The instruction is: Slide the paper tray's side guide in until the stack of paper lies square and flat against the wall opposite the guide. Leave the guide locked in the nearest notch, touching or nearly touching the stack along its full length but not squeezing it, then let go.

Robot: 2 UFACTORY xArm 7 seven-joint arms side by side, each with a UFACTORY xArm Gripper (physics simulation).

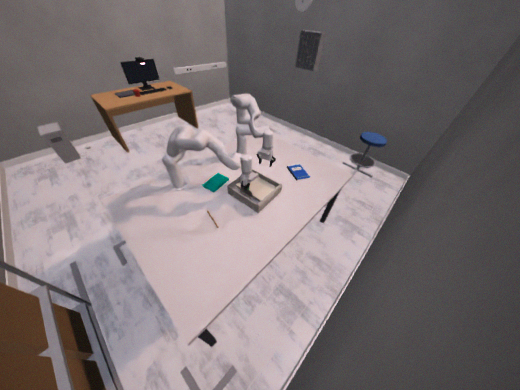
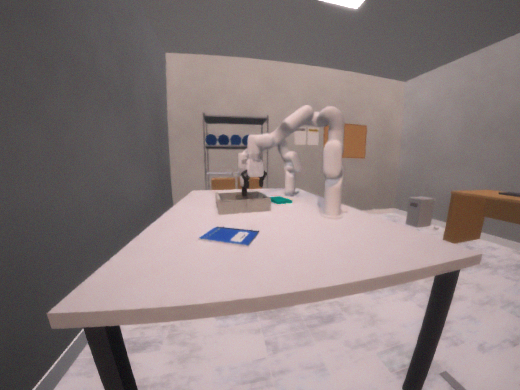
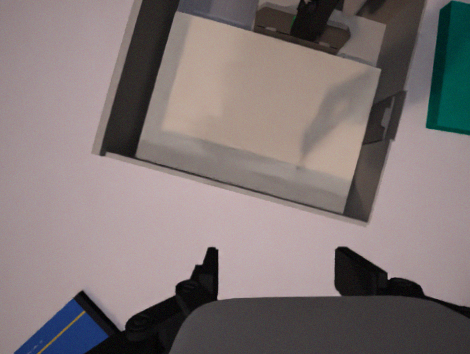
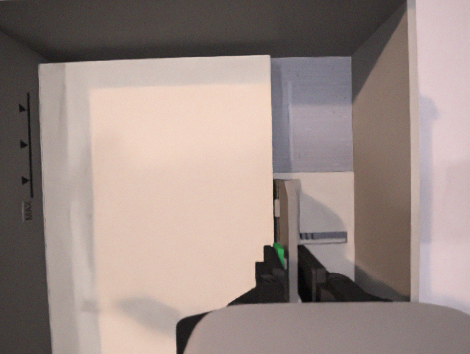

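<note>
The paper tray holds a cream stack of paper. The stack lies flat beside the wall opposite the guide, its edges nearly parallel to the walls. The brownish side guide stands upright along the stack's other side, touching or nearly touching it; part is hidden by fingers. My right gripper is shut on the side guide, one finger by its green tab. My left gripper is open and empty above the table, outside the tray.
A teal book lies beside the tray. A blue notebook lies on its other side. A thin brown stick lies on the table. The tray walls rise around my right fingers.
</note>
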